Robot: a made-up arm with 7 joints.
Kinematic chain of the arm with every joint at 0, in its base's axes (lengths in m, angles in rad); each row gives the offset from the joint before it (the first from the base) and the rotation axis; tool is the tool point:
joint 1: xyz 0 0.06 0 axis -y
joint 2: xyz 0 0.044 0 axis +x
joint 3: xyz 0 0 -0.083 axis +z
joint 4: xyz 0 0 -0.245 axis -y
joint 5: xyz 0 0 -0.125 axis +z
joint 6: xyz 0 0 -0.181 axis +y
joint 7: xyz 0 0 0 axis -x
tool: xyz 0 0 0
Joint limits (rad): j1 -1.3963..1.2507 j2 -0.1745..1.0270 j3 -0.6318..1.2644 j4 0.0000..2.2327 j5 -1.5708..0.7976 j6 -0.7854..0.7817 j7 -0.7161..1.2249
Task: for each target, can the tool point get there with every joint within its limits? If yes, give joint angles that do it. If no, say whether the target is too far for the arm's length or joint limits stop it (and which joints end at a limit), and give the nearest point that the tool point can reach.
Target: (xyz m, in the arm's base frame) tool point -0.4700 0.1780 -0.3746
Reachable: yes | joints -1.1601 0.2567 -0.4525 0.6019 -1.1330 -0.5389 -0.4532
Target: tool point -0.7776 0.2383 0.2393
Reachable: no: too far | nearest point -0.6139 0.2196 -0.1082 | short by 0.385 m
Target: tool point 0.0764 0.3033 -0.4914
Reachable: yes | joints -0.4136 0.2919 0.2568 1.1287 -0.0901 -0.4746 0.9590
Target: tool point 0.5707 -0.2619 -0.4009
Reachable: no: too far | nearest point 0.4652 -0.0996 -0.3268 | short by 0.207 m
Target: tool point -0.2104 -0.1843 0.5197
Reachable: no: joint limits stop it (at a limit: joint 1, joint 2, joint 3, joint 4) | nearest point 0.1686 -0.0607 0.1493 | short by 0.544 m
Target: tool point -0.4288 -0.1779 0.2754
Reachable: no: joint limits stop it (at a limit: joint 1, joint 2, joint 4) | nearest point -0.6149 -0.0061 -0.1084 | short by 0.460 m
